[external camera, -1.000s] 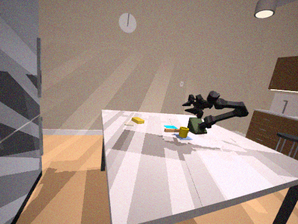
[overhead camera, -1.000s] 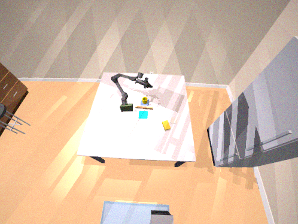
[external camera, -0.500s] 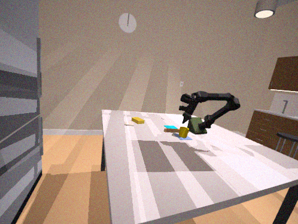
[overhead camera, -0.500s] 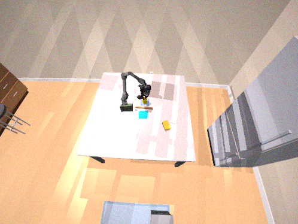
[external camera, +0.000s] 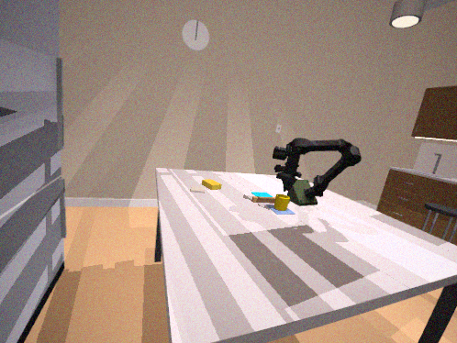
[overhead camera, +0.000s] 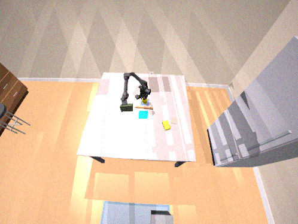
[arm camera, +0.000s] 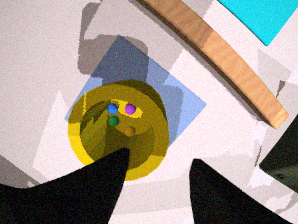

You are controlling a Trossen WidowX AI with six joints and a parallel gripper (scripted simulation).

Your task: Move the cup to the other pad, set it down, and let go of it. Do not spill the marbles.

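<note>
Now: the yellow cup 6 cm below my gripper tip, 2 cm to the left of it and 2 cm ahead of it. From my gripper tip the other things lie so: cyan pad: 18 cm to the right, 10 cm below, 2 cm ahead; then green marble: 8 cm below, 3 cm to the left, 3 cm ahead; then wooden stick: 9 cm below, 8 cm to the right, 2 cm ahead.
</note>
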